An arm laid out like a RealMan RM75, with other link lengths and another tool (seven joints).
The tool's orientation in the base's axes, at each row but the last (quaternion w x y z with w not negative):
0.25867, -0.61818, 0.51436, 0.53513
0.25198, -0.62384, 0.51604, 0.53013
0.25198, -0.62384, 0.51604, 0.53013
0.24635, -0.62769, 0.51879, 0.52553
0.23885, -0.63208, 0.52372, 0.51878
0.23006, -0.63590, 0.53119, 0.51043
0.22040, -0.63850, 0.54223, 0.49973
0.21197, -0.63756, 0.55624, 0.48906
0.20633, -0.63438, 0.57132, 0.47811
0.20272, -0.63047, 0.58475, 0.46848
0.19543, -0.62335, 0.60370, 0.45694
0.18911, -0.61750, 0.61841, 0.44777
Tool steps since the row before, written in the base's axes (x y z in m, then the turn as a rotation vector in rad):
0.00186, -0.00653, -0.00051, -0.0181, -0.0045, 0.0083
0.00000, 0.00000, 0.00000, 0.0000, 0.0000, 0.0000
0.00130, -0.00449, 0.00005, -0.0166, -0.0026, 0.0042
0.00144, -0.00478, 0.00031, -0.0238, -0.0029, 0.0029
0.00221, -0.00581, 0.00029, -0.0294, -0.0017, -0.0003
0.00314, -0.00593, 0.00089, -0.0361, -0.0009, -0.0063
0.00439, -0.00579, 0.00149, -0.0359, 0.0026, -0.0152
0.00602, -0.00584, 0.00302, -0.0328, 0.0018, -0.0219
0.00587, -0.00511, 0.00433, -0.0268, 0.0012, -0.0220
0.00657, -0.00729, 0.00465, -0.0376, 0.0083, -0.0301
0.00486, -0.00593, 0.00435, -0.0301, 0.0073, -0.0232
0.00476, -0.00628, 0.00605, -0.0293, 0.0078, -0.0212
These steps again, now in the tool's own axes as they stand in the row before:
0.00263, 0.00039, -0.00627, -0.0042, 0.0200, 0.0008
0.00000, 0.00000, 0.00000, 0.0000, 0.0000, 0.0000
0.00152, 0.00036, -0.00441, -0.0013, 0.0170, 0.0031
0.00146, 0.00039, -0.00477, 0.0006, 0.0233, 0.0062
0.00195, 0.00002, -0.00591, 0.0035, 0.0273, 0.0106
0.00155, -0.00068, -0.00655, 0.0091, 0.0316, 0.0162
0.00104, -0.00180, -0.00712, 0.0152, 0.0280, 0.0226
-0.00025, -0.00299, -0.00839, 0.0211, 0.0235, 0.0236
-0.00160, -0.00284, -0.00829, 0.0208, 0.0181, 0.0210
-0.00067, -0.00303, -0.01041, 0.0250, 0.0241, 0.0344
-0.00081, -0.00203, -0.00854, 0.0189, 0.0195, 0.0276
-0.00182, -0.00148, -0.00965, 0.0169, 0.0193, 0.0267

